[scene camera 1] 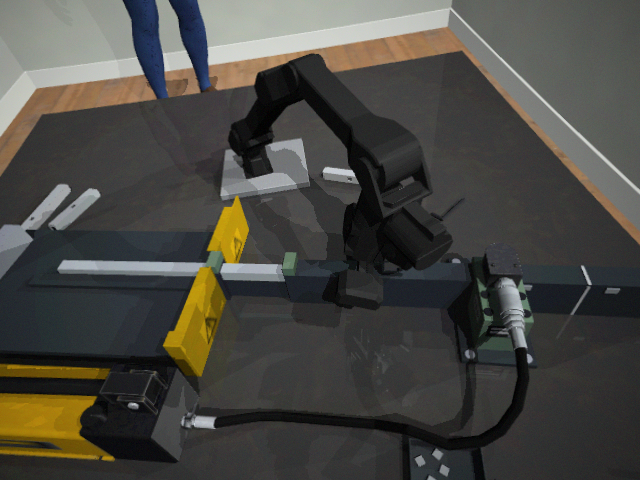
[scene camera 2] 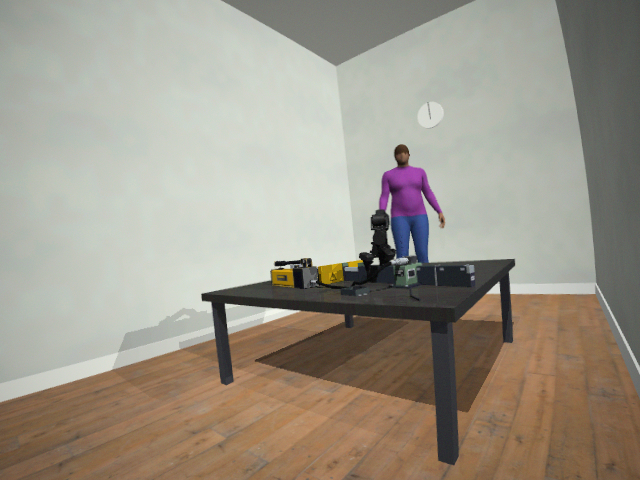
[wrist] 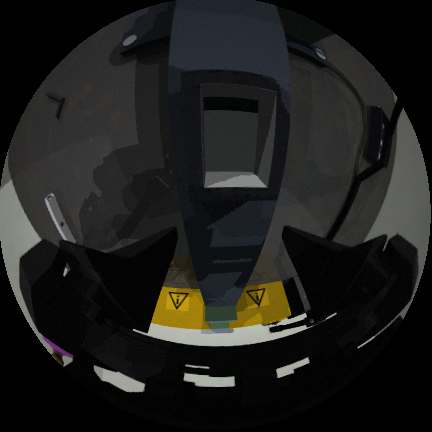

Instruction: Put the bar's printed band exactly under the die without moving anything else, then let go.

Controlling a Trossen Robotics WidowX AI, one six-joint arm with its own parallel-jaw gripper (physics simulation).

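Pixels of known places: arm's base, origin of its link: (scene camera 1: 257, 168).
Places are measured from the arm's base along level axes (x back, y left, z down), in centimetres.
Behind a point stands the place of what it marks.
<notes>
A long white bar (scene camera 1: 129, 267) {x -27.2, y -26.1, z -6.1 cm} lies along the dark bed, passes the yellow guard and ends at a green guide block (scene camera 1: 290, 263) {x -38.5, y 0.0, z -8.4 cm} (wrist: 221, 314) {x -38.3, y 0.8, z -7.7 cm}. No printed band can be made out on it. A green unit (scene camera 1: 495, 320) {x -57.7, y 23.6, z -7.7 cm} (scene camera 2: 406, 274) {x -59.0, y 28.0, z -4.3 cm} with a cable connector stands over the dark rail (scene camera 1: 429, 285) {x -48.0, y 19.3, z -5.2 cm} (wrist: 227, 45) at the right; a die cannot be made out on it. My gripper (scene camera 1: 367, 264) (wrist: 231, 232) {x -42.3, y 8.2, z -3.3 cm} is open and empty, its fingers on either side of the rail, between guide block and unit. A rectangular window (wrist: 235, 145) in the rail shows in the wrist view; my gripper hides it in scene camera 1.
The yellow guard (scene camera 1: 199, 330) {x -43.1, y -15.9, z -4.8 cm} (scene camera 2: 330, 273) {x -42.2, y -15.5, z -4.1 cm} crosses the bed. A loose white bar (scene camera 1: 336, 174) {x -10.8, y 16.2, z -0.9 cm} (wrist: 57, 215) {x -13.9, y 20.3, z -0.3 cm} and a hex key (scene camera 1: 450, 207) {x -29.3, y 34.0, z 0.3 cm} (wrist: 60, 102) lie behind the rail. A black cable (scene camera 1: 310, 417) {x -59.1, y -3.4, z -0.3 cm} loops in front, near a tray (scene camera 2: 354, 291) {x -75.8, y 12.4, z -0.8 cm} of small white pieces.
</notes>
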